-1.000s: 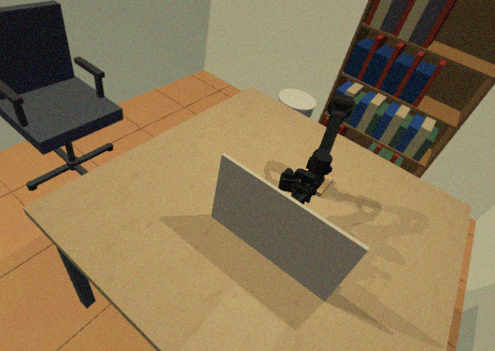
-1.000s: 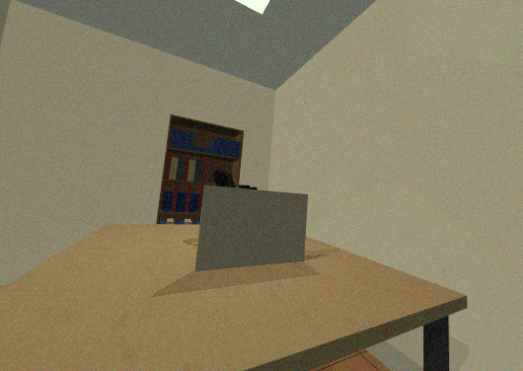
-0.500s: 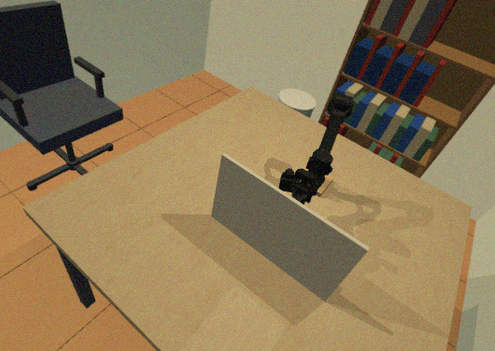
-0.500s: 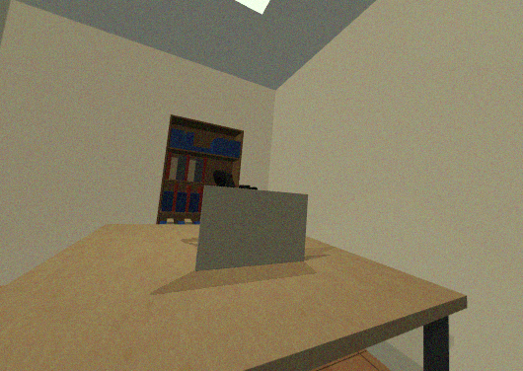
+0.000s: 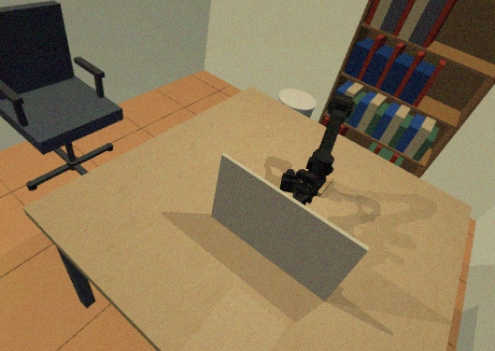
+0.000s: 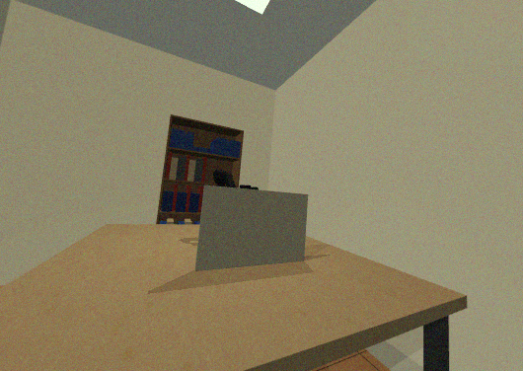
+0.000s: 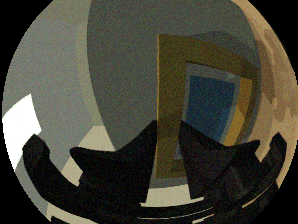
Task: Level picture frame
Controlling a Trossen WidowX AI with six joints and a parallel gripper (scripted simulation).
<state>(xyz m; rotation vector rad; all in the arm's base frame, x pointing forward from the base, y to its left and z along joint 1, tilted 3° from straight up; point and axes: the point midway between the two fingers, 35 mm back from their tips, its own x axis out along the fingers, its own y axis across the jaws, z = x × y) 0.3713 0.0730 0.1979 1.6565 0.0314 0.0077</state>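
Right now the picture frame is 50 mm below my gripper tip, 10 mm to the left of it and 10 mm ahead of it. From my gripper tip the other things lie so: grey wall panel (70 mm below, 20 mm ahead, 10 mm to the right).
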